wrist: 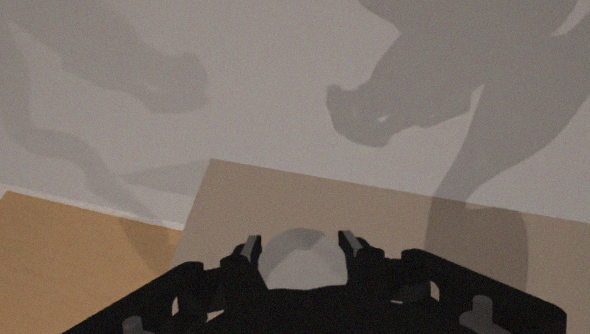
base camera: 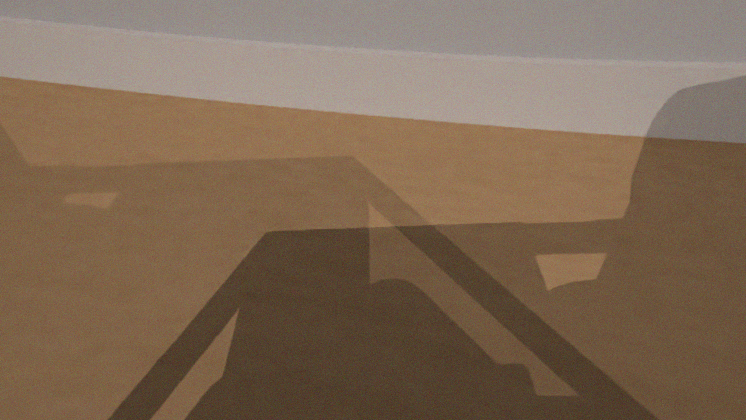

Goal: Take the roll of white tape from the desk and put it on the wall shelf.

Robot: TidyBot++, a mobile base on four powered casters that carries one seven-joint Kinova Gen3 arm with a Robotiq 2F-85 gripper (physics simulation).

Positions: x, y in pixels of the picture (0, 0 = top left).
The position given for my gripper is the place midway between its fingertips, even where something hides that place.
Labels:
my gripper: wrist 300, 248; not seen in the base camera view (out of frame)
roll of white tape: wrist 302, 258; not seen in the base camera view (out of frame)

